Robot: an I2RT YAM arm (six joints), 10 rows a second.
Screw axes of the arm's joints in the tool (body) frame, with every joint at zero. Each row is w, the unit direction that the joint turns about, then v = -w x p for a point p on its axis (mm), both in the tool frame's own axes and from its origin. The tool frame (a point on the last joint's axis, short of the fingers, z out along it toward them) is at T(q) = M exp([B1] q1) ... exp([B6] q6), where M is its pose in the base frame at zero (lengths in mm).
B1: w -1 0 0 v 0.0 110.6 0.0
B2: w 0 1 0 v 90.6 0.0 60.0
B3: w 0 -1 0 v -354.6 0.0 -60.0
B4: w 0 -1 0 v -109.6 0.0 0.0
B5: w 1 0 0 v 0.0 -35.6 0.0
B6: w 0 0 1 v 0.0 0.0 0.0
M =
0 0 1 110.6
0 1 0 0.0
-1 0 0 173.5
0 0 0 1
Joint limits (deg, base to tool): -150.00..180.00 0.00..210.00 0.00..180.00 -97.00..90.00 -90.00..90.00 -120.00..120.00
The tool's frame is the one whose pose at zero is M.
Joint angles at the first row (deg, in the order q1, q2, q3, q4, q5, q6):
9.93 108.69 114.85 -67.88 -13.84 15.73
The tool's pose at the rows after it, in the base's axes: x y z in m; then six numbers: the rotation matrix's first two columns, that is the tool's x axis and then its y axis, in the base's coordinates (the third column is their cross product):
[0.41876, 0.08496, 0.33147, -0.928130, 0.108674, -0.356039, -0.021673, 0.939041, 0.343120]
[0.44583, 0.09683, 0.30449, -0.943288, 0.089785, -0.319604, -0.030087, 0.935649, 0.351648]
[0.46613, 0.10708, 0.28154, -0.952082, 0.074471, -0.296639, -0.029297, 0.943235, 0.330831]
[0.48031, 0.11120, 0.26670, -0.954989, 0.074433, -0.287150, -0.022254, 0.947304, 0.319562]
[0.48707, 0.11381, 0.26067, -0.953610, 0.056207, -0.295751, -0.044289, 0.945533, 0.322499]
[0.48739, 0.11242, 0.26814, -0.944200, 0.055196, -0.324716, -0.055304, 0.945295, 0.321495]
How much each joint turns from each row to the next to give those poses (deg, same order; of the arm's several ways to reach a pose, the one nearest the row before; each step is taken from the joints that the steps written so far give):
0.32 8.51 7.23 -1.01 -0.92 0.61
0.79 7.67 5.94 -0.36 -1.01 -0.12
0.81 6.74 6.20 -1.22 1.04 -0.10
0.18 4.99 5.40 -1.13 0.66 0.15
0.10 2.29 2.64 -0.04 -0.46 -0.98
-0.15 -0.44 0.71 0.49 0.22 -0.34

